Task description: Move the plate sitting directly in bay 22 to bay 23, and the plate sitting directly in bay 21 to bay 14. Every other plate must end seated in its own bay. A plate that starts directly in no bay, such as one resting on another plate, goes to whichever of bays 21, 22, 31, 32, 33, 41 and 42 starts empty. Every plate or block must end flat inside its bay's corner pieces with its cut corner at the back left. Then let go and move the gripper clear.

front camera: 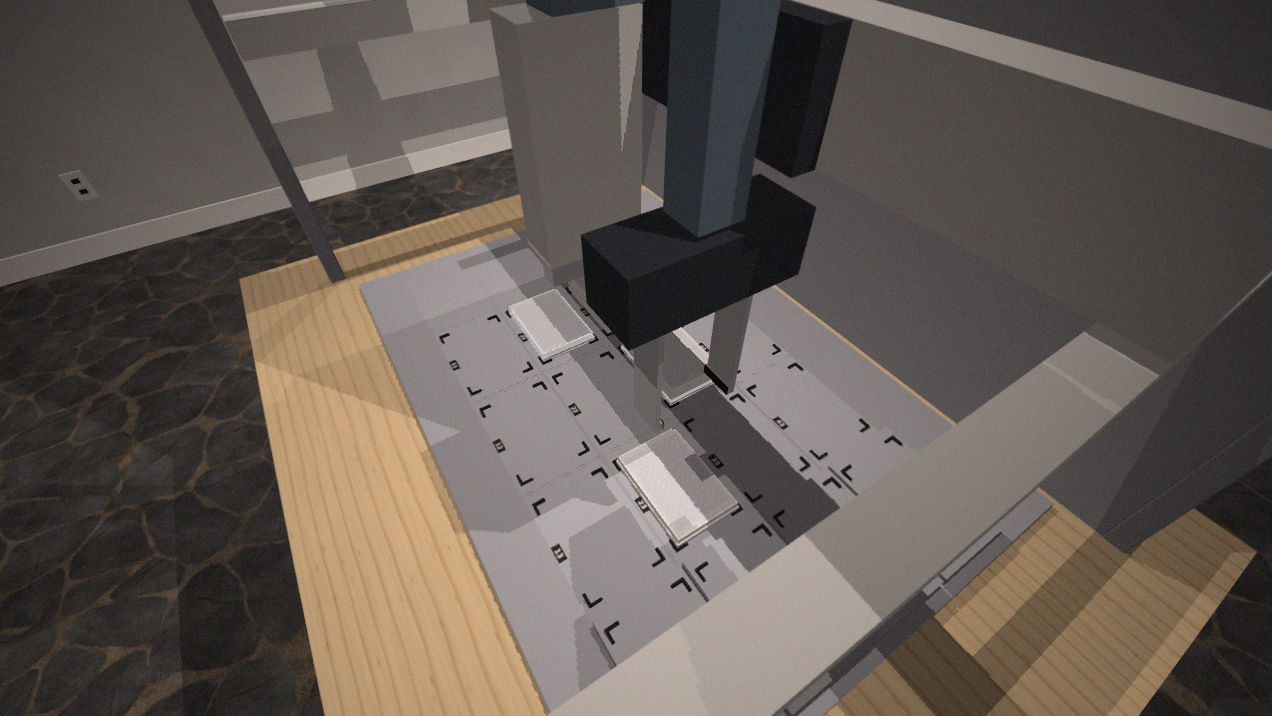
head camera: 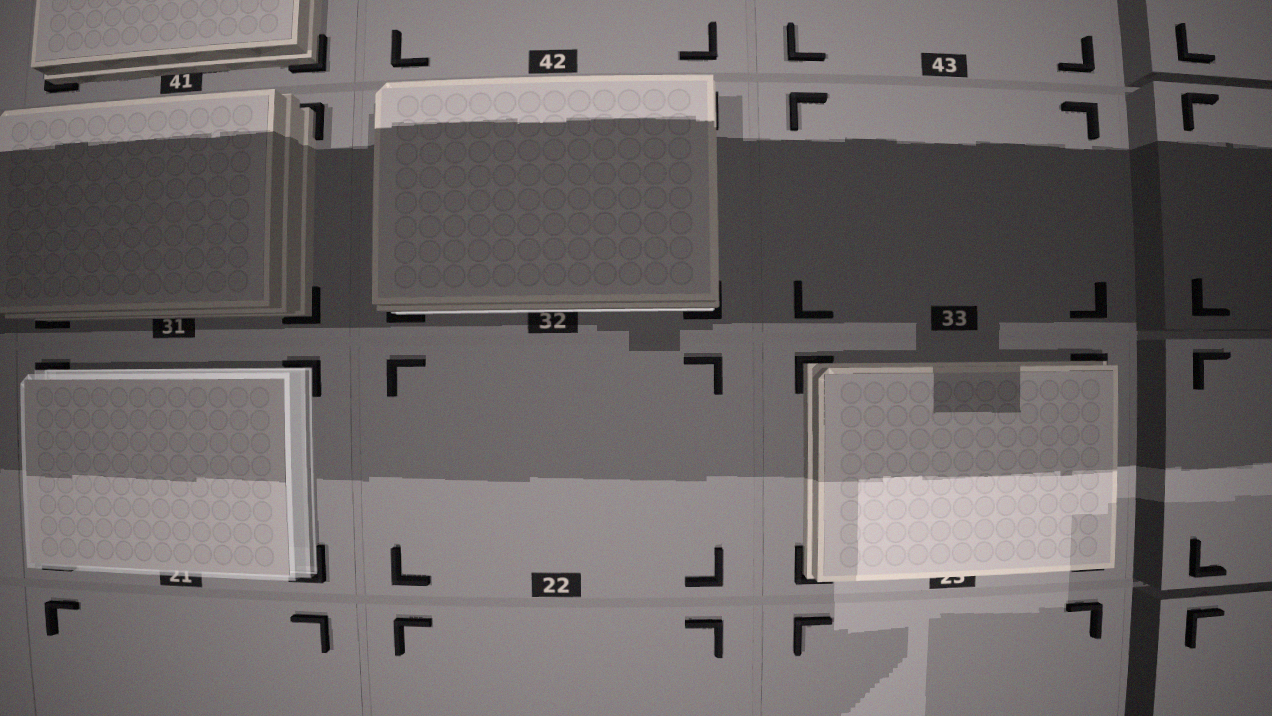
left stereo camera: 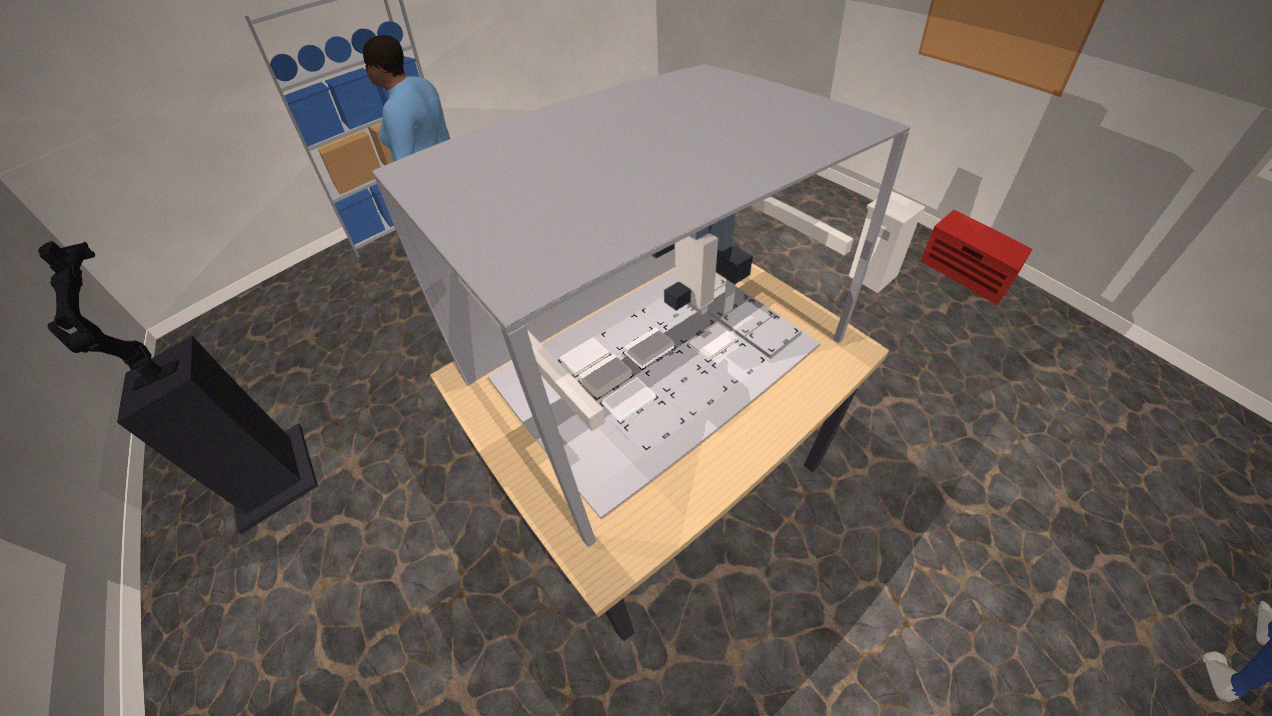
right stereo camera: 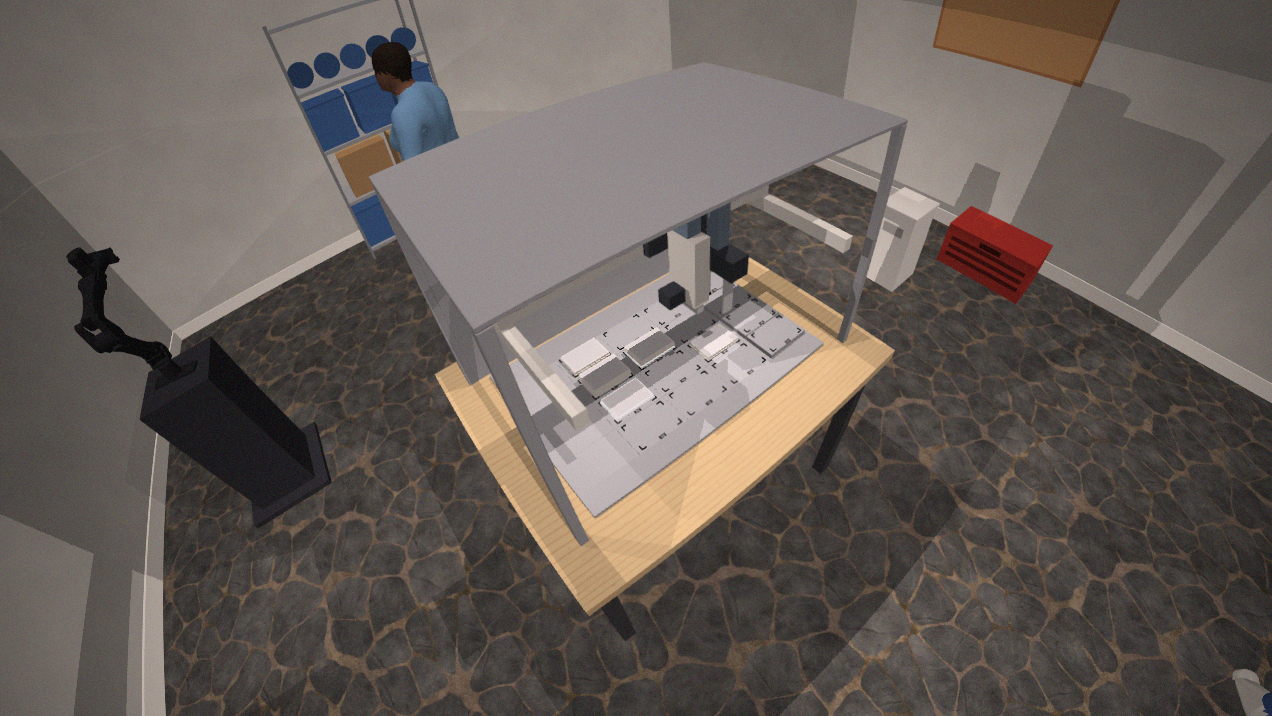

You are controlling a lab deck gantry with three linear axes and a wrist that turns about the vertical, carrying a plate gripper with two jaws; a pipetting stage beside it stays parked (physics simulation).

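Places are measured from the robot's base along level axes (x ahead, y left, z up), in metres.
Where they show: gripper, fingertip midpoint: point(front camera: 684, 398) point(left stereo camera: 716, 303) point(right stereo camera: 715, 303); robot's base, origin of the base link: point(front camera: 442, 338) point(left stereo camera: 646, 448) point(right stereo camera: 642, 448).
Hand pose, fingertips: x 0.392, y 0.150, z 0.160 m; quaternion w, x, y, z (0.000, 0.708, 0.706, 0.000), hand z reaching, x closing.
Each offset is from my fingertips to the top centre of the thing. "spot": to the spot under its first point. Level surfaces: height alone.
A cream-edged plate {0.000 m ahead, 0.000 m left, 0.145 m down} point(front camera: 676, 489) point(head camera: 970, 471) point(left stereo camera: 713, 341) lies flat in bay 23, its cut corner at the back left. A white plate {0.328 m back, 0.000 m left, 0.145 m down} point(front camera: 551, 321) point(head camera: 151, 471) lies in bay 21, cut corner back left. In bay 32 a cream plate {0.164 m back, 0.107 m left, 0.133 m down} point(head camera: 542, 195) rests on a lower piece whose white edge {spot: 0.164 m back, 0.064 m left, 0.154 m down} point(head camera: 551, 310) shows. A plate {0.328 m back, 0.107 m left, 0.133 m down} point(head camera: 124, 213) with stepped edges lies in bay 31, another plate {spot: 0.323 m back, 0.182 m left, 0.145 m down} point(head camera: 169, 31) in bay 41. Bays 22, 33, 42 and 43 are bare. My gripper point(front camera: 692, 404) is raised above the deck with its jaws apart and nothing visible between them. It does not show in the head view.
The pale parked pipetting stage point(front camera: 578, 133) point(left stereo camera: 698, 266) stands beside the gripper, above the left part of the deck. A beam point(front camera: 845, 569) crosses the front camera's foreground. Gantry posts point(left stereo camera: 872, 240) stand around the wooden table {0.169 m down} point(left stereo camera: 738, 471). A person in blue point(left stereo camera: 413, 115) stands at the shelf.
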